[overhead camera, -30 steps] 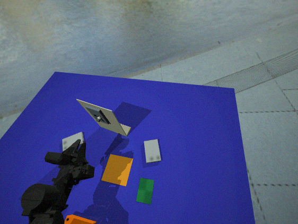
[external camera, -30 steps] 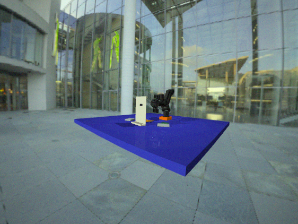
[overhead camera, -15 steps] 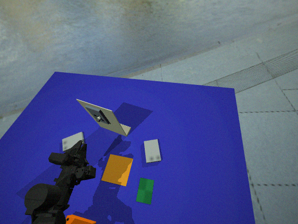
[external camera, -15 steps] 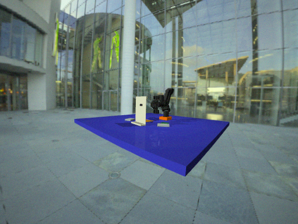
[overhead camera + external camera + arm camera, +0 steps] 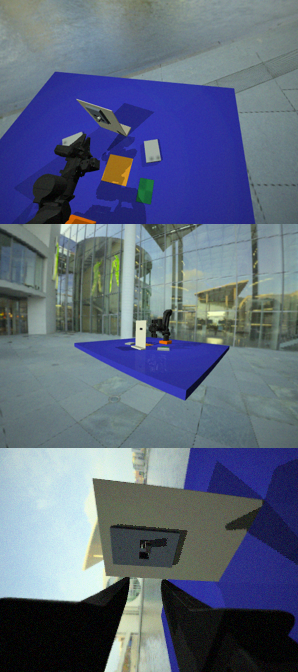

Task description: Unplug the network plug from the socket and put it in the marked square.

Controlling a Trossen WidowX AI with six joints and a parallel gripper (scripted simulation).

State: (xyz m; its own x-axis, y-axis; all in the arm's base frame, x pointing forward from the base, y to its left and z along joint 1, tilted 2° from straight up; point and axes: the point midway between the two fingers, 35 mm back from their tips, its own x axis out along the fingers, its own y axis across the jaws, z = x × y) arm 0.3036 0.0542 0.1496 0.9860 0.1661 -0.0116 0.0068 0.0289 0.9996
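My gripper tip is now 90 mm short of the network plug and 10 mm to the left of it. Also, from my gripper tip: orange marked square: 70 mm behind, 110 mm to the right, 180 mm below; beige upright panel: 110 mm ahead, 60 mm below.
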